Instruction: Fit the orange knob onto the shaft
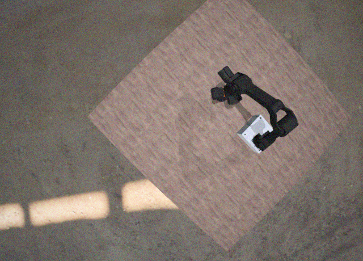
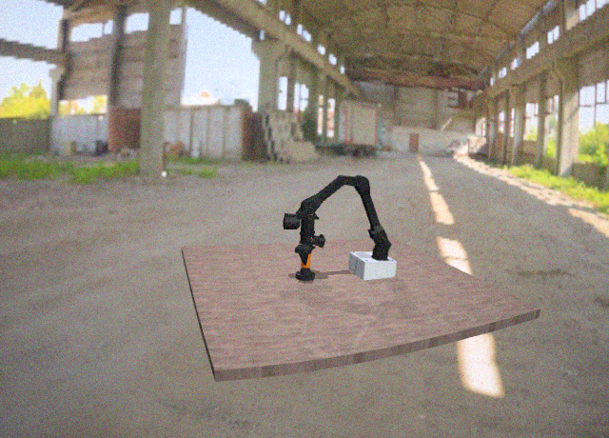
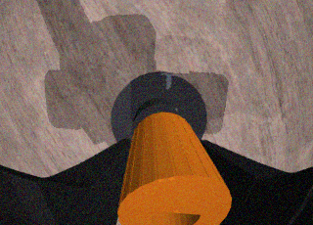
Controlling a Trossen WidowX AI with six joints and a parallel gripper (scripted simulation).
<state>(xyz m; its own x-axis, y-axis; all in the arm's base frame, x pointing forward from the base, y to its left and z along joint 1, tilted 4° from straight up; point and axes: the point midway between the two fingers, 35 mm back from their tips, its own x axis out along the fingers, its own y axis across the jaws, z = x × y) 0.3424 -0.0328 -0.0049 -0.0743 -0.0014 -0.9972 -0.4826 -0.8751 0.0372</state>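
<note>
My gripper tip is now 3 cm above the dark round pedestal. Round my gripper tip: orange knob 2 cm above.
</note>
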